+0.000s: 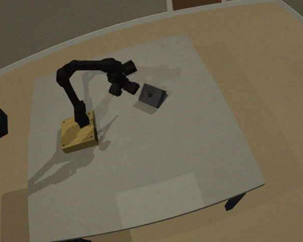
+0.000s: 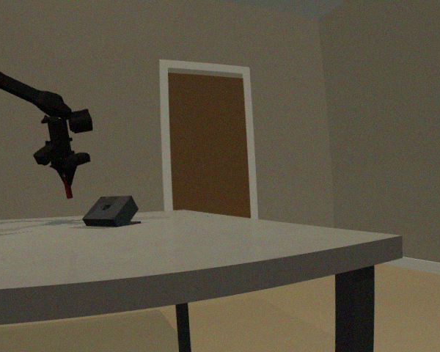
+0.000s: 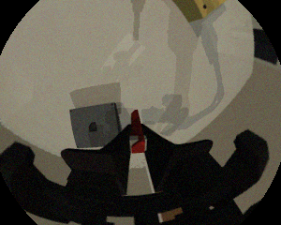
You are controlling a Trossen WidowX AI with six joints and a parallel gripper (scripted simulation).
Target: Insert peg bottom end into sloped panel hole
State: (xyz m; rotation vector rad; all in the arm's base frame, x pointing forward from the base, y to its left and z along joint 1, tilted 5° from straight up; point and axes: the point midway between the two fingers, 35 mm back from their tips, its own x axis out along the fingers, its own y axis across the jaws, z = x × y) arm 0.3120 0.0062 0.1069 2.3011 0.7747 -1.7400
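Now: gripper tip 12 cm short of the sloped panel, 5 cm to the left of it and 9 cm above it. From my gripper tip the other things lie so: peg (1 cm behind, 2 cm above).
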